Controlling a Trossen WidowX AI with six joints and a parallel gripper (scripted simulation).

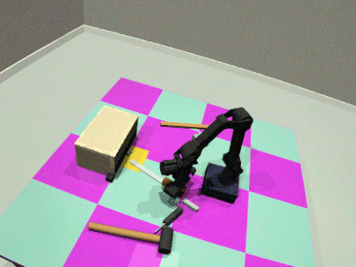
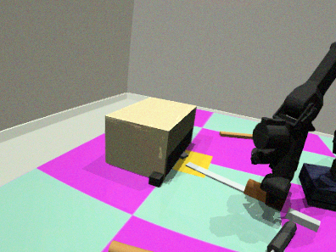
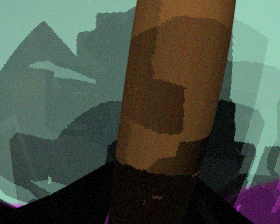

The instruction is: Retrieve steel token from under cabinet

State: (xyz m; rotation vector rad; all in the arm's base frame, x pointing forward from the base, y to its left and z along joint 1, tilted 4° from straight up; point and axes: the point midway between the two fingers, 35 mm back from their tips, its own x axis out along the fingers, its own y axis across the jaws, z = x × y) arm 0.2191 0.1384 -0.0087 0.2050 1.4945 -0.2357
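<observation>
The black-handled screwdriver lies 17 cm to the left of my gripper tip. Round my gripper tip: grey bar (8 cm behind, 5 cm to the left); grey block (3 cm behind, 37 cm to the right, 1 cm above); grey steel token (30 cm ahead, 12 cm to the right).
</observation>
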